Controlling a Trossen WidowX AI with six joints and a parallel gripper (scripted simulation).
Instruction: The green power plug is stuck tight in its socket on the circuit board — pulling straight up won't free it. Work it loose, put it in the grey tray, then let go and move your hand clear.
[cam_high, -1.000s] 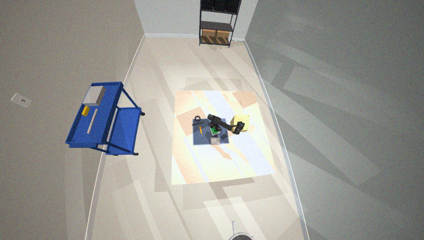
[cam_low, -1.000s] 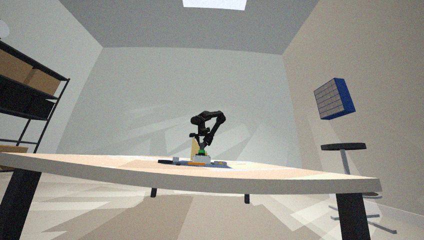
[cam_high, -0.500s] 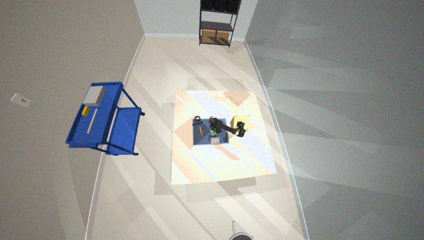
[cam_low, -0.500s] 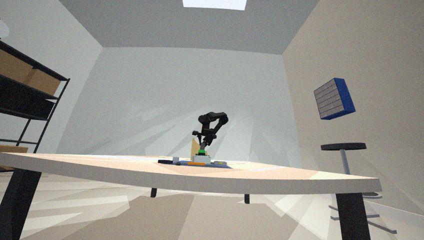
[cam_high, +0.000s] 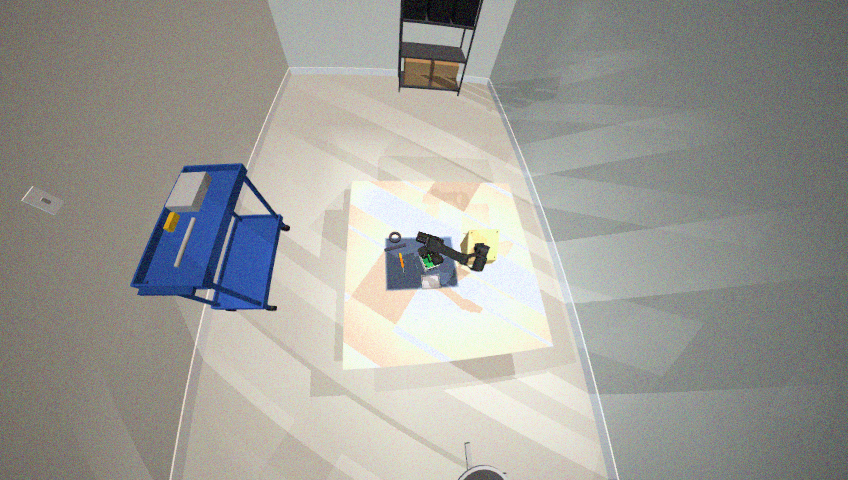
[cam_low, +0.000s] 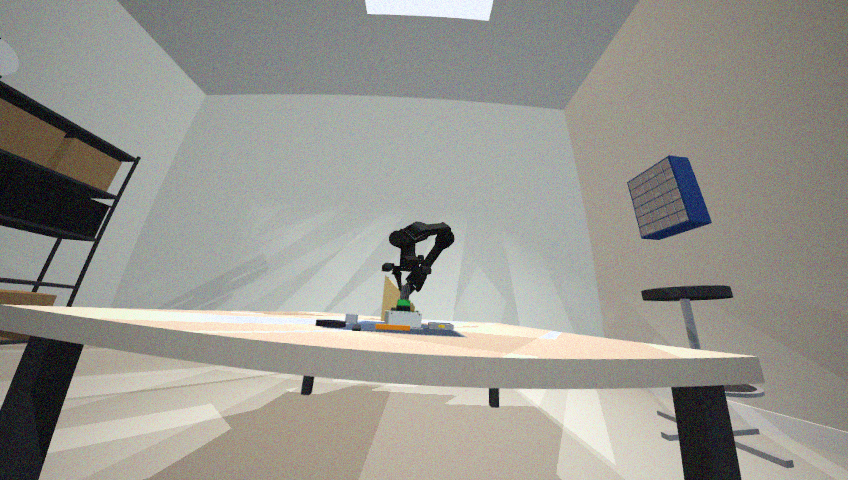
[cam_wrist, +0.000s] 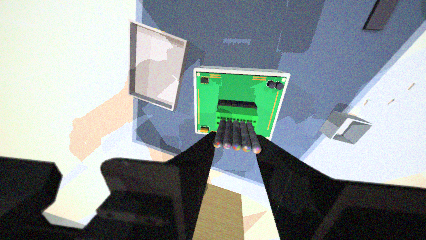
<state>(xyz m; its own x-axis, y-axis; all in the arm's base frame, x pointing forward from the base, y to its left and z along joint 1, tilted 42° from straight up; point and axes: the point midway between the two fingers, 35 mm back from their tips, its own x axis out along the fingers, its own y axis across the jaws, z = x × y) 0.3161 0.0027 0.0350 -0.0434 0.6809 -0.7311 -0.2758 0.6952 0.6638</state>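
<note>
The green power plug lies 3 cm below my gripper tip. From my gripper tip the other things lie so: blue mat 13 cm below, 5 cm ahead; then dark bar 21 cm ahead, 12 cm to the right, 12 cm below.
</note>
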